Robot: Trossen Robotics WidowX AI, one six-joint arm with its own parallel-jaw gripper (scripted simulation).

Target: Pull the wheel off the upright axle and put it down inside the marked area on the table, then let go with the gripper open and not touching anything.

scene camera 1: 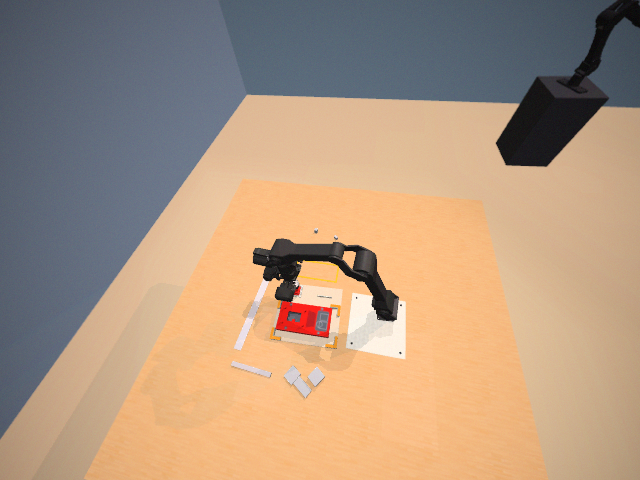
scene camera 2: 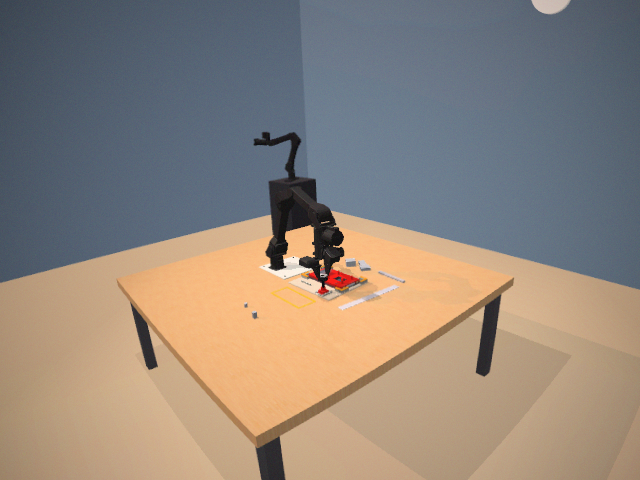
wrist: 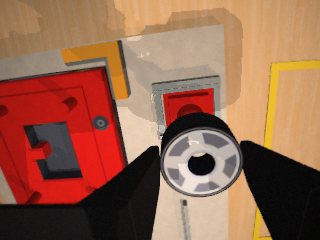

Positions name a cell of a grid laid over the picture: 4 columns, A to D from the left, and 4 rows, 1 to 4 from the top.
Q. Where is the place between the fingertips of my gripper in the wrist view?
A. C3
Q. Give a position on a red plate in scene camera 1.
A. At B3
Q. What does my gripper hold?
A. A wheel.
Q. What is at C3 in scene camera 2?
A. My gripper.
